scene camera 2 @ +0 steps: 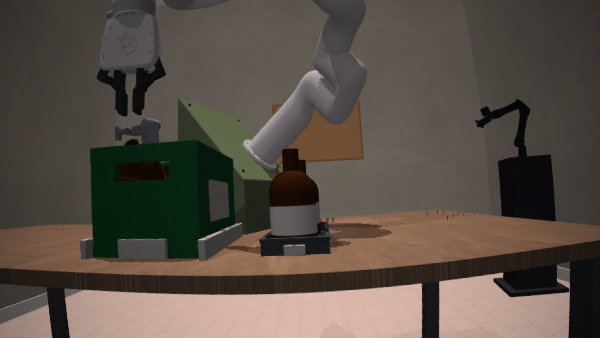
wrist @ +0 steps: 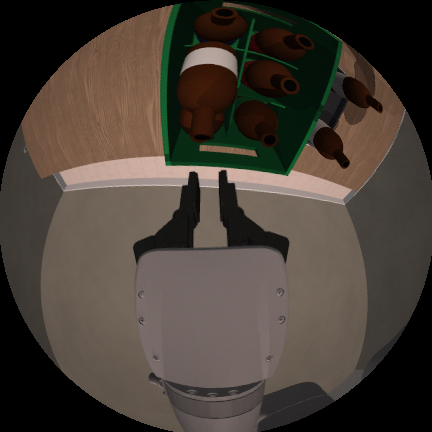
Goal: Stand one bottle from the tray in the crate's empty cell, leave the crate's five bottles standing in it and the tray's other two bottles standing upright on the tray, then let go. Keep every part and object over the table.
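Frame: origin at the arm's base, x ahead, y down, z left, level; millimetres.
Where they show: gripper, fingertip midpoint: (scene camera 2: 129,114) (wrist: 208,180); arm's base, origin of the base link: (scene camera 2: 259,155).
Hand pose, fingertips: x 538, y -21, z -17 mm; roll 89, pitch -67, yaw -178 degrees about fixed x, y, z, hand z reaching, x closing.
Observation:
Each offset is from my fingertips to the top centre of the thing. "pt": to the spot under its first point. Level surfaces: height alone.
The green crate @[dx -113, dy +57, dz +7 mm] (scene camera 2: 145,210) (wrist: 165,95) holds several brown bottles. In the wrist view, a white-labelled bottle (wrist: 207,87) leans or lies over the left column, its neck toward the gripper side, partly covering another bottle @[pt dx -8, dy +108, dz -36 mm] (wrist: 186,121). One bottle @[pt dx -176, dy +106, dz -54 mm] (wrist: 220,26) is at the far left; three bottles @[pt dx -192, dy +106, dz +24 mm] (wrist: 282,44) @[dx -126, dy +70, dz +50 mm] (wrist: 270,78) @[dx -41, dy +70, dz +72 mm] (wrist: 256,120) fill the right column. Whether the labelled bottle touches the covered one is hidden. Two bottles @[pt dx -253, dy +119, dz +192 mm] (wrist: 357,92) @[dx -95, dy +73, dz +249 mm] (wrist: 329,142) stand upright on the dark tray @[dx -181, dy +207, dz +235 mm] (scene camera 2: 295,245) (wrist: 334,112). My gripper (scene camera 2: 130,111) (wrist: 208,180) is partly open, empty, above the crate.
Grey holders @[pt dx +29, dy +216, dz +48 mm] (scene camera 2: 142,248) stand around the crate's base on the wooden table @[dy +233 mm] (scene camera 2: 380,260) (wrist: 100,100). A green sloped block (scene camera 2: 210,130) stands behind the crate. The tray is right of the crate in the scene view. A black arm on a pedestal (scene camera 2: 525,185) stands beyond the table.

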